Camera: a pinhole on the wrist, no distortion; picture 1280 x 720 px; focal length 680.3 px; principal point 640.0 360.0 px. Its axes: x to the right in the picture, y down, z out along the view. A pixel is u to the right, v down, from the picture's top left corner.
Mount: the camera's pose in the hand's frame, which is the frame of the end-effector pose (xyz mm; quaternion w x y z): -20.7 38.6 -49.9 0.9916 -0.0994 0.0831 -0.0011
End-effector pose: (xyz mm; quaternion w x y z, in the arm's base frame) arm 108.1 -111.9 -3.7 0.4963 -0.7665 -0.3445 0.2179
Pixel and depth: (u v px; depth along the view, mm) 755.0 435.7 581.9
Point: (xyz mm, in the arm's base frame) -37.3 253.0 -397.4
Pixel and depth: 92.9 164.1 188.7
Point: -90.1 -119.1 -97.2
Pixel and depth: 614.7 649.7 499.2
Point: -23.3 65.2 -480.6
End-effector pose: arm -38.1 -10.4 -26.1 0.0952 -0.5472 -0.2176 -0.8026
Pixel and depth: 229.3 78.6 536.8
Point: 504.5 284.8 -97.7
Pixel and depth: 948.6 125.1 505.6
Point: 200.1 245.0 366.2
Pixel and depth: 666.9 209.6 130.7
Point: 41.5 -4.9 13.5
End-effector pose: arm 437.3 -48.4 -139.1 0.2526 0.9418 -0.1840 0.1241
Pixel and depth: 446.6 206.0 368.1
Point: 416.4 -233.1 -431.6
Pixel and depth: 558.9 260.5 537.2
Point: 484.3 -363.5 -524.5
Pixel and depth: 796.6 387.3 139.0
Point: 449.7 -155.7 -163.3
